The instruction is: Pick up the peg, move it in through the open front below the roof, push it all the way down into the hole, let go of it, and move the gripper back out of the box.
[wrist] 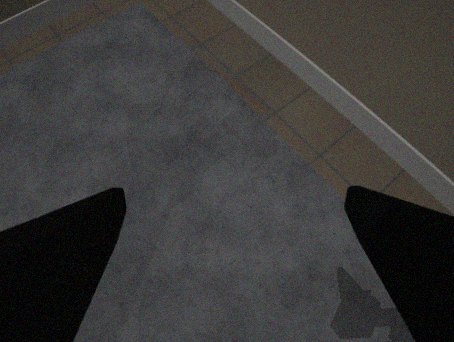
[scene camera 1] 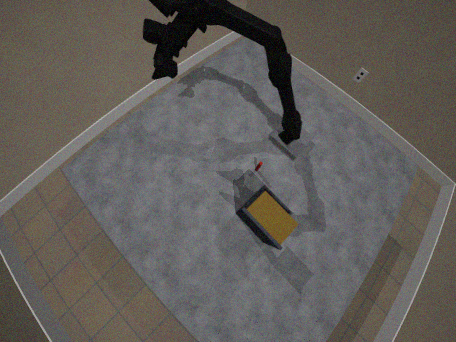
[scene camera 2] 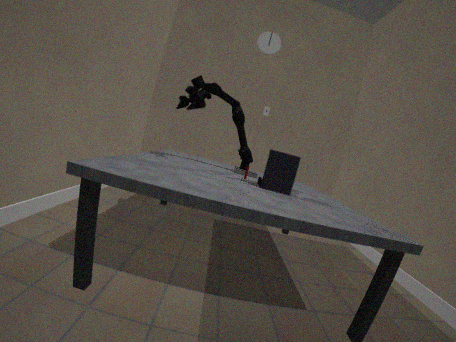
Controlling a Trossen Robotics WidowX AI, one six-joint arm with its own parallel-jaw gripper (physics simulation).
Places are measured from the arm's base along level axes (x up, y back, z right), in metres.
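Pixels of known places: gripper, fingertip midpoint: [wrist: 237, 197] [scene camera 1: 153, 68] [scene camera 2: 181, 108]; arm's base, origin of the base link: [scene camera 1: 286, 136] [scene camera 2: 243, 169].
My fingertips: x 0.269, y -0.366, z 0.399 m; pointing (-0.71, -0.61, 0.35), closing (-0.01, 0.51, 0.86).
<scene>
For each thing: its middle in the pictures, then the offset to it from my fingertips. Level surfaces: height alone.
- small red peg, body centre: [scene camera 1: 258, 166] [scene camera 2: 246, 172] dz -0.429, dx -0.262, dy +0.155 m
- box, body centre: [scene camera 1: 270, 211] [scene camera 2: 277, 170] dz -0.591, dx -0.201, dy +0.051 m
- grey table, its level: dx -0.302 m
The small red peg [scene camera 1: 258, 166] [scene camera 2: 246, 172] stands about upright on the table, between the arm's base and the box. The box [scene camera 1: 258, 231] [scene camera 2: 281, 171] has dark walls and a yellow top in scene camera 1; in scene camera 2 it shows as a dark upright panel. The hole is hidden, and I cannot make out the open front. My gripper [scene camera 1: 157, 54] [scene camera 2: 188, 105] [wrist: 237, 198] is open and empty, high above the table and well away from the peg and the box. Peg and box do not show in the wrist view.
The arm's base plate [scene camera 1: 282, 146] lies beyond the peg from the box. The grey table [scene camera 1: 165, 200] [scene camera 2: 170, 185] [wrist: 200, 150] carries dark shadows of the arm and box. Its edges and the tiled floor show in the wrist view. A wall clock [scene camera 2: 269, 42] hangs behind.
</scene>
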